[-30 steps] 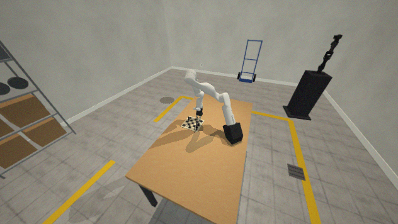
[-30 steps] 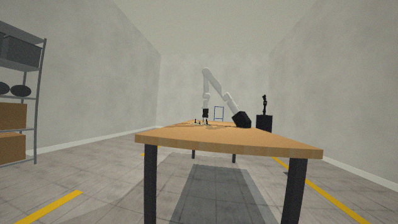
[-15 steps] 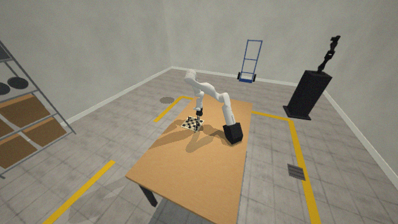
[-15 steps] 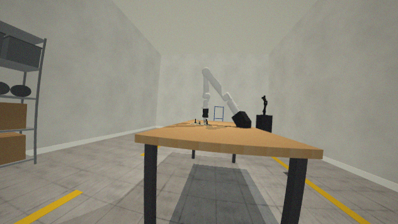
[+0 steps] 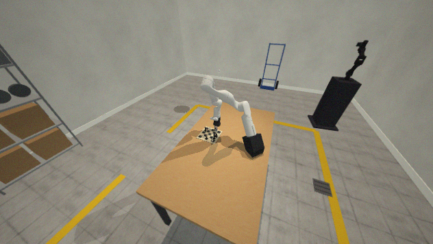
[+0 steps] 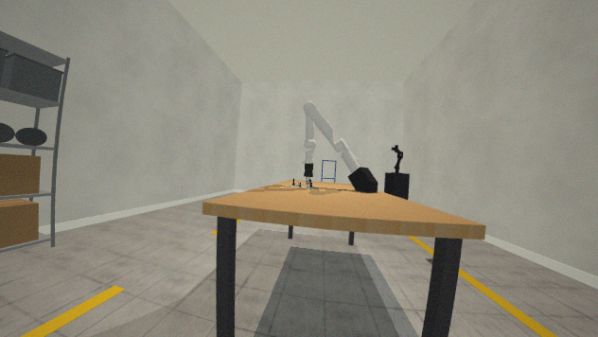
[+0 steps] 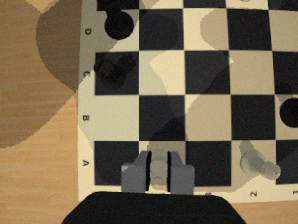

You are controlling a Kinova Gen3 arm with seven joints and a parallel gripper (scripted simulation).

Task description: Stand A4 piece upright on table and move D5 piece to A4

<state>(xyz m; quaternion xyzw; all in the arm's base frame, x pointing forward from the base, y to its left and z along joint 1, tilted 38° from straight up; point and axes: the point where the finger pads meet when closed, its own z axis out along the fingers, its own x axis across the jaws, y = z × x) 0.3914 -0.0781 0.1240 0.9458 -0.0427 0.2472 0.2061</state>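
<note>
The small chessboard is 5 cm ahead of my hand, 7 cm to the left of it and 3 cm below it. From my hand the other things lie so: black piece (12 cm ahead, 2 cm to the left).
</note>
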